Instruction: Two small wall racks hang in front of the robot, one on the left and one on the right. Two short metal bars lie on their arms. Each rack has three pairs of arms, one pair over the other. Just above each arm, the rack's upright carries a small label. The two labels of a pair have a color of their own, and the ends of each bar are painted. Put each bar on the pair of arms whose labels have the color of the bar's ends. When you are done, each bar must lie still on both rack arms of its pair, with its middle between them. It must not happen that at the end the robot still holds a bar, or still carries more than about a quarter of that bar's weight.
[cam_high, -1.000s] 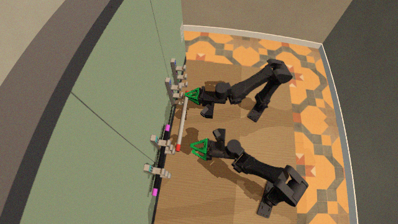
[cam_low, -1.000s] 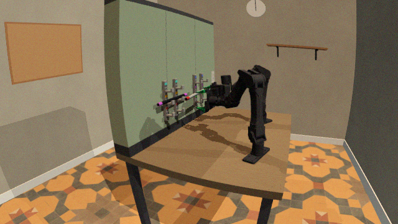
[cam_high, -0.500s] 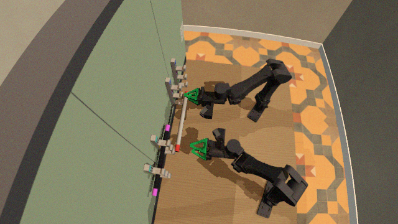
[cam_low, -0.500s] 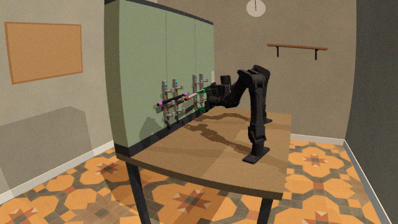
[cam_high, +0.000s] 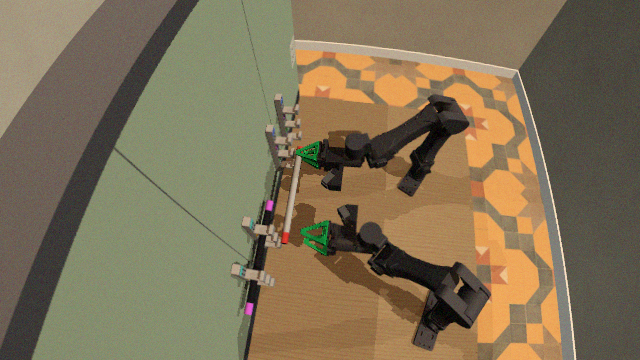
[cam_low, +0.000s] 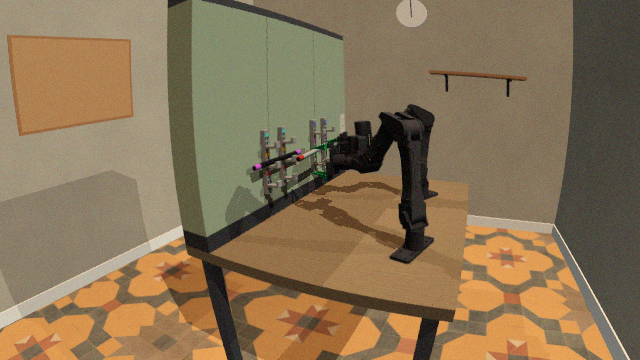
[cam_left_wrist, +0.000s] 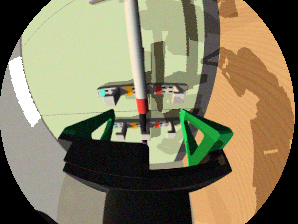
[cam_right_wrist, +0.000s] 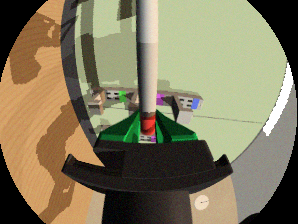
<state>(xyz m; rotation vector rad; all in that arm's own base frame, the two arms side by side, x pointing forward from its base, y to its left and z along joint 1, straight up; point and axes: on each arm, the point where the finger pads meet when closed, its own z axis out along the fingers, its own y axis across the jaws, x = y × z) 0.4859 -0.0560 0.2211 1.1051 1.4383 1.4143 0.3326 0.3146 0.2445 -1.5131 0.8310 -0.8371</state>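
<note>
The bar lies 13 cm ahead of my left hand, 6 cm to the left of it and 1 cm above it. The rest, counted from my left hand: green wall panel 20 cm ahead, 13 cm to the right, 20 cm above.
</note>
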